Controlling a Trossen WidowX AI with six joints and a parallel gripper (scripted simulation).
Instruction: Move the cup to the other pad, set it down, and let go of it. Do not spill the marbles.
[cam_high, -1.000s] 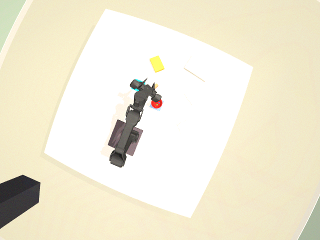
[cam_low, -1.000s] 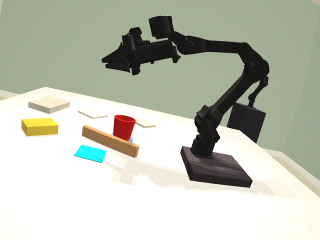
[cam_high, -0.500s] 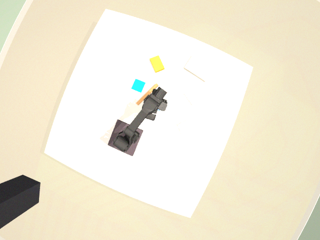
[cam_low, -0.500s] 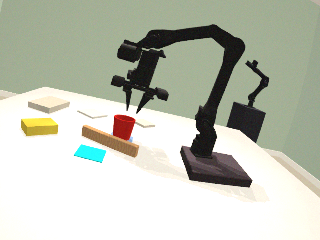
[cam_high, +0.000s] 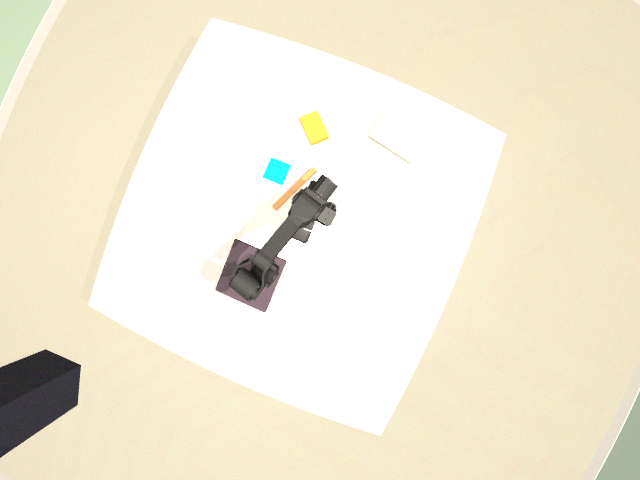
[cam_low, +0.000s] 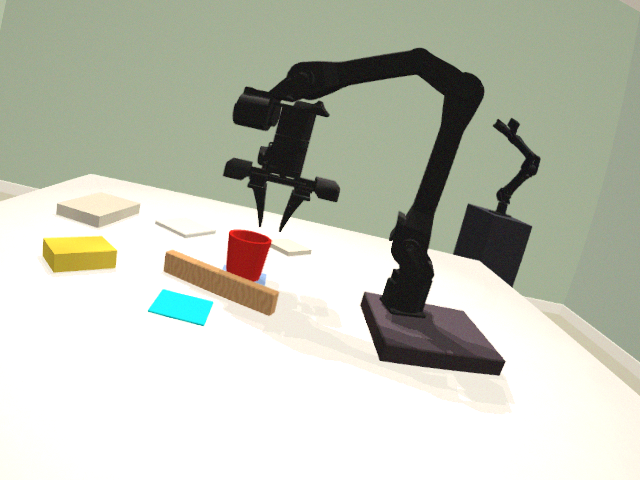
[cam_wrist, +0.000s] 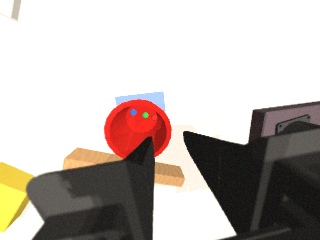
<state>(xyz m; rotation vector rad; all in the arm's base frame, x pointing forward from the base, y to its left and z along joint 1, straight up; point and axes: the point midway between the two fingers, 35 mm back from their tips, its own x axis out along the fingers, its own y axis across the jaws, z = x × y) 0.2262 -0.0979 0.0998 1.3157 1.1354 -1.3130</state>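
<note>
My gripper tip is 5 cm above the red cup, 3 cm short of it and 1 cm to the left of it. From my gripper tip the other things lie so: light blue pad (10 cm below, 3 cm ahead); wooden bar (9 cm below, 8 cm to the left, 8 cm ahead).
</note>
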